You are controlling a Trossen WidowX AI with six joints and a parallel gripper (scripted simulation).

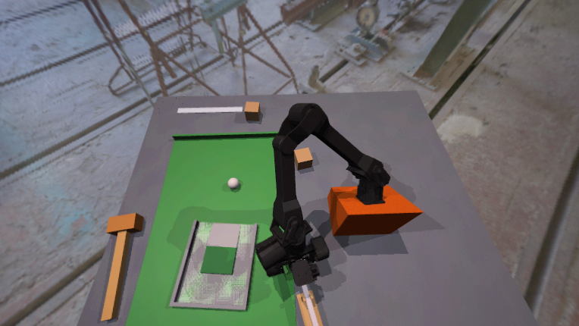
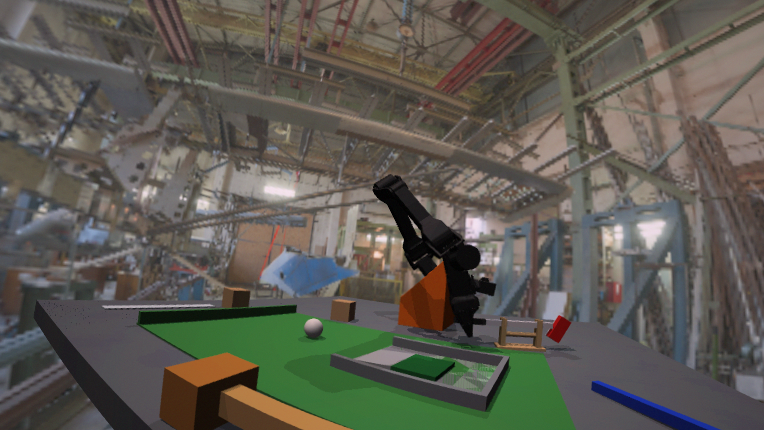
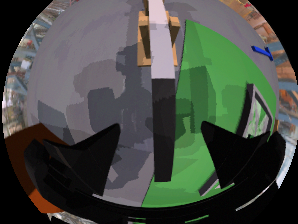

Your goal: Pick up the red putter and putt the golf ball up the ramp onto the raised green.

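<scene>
The wooden rack lies 2 cm behind my gripper tip and 13 cm to the left of it. Also, from my gripper tip: white golf ball (20 cm ahead, 32 cm to the right); blue bar (38 cm ahead, 29 cm to the left, 1 cm below).
</scene>
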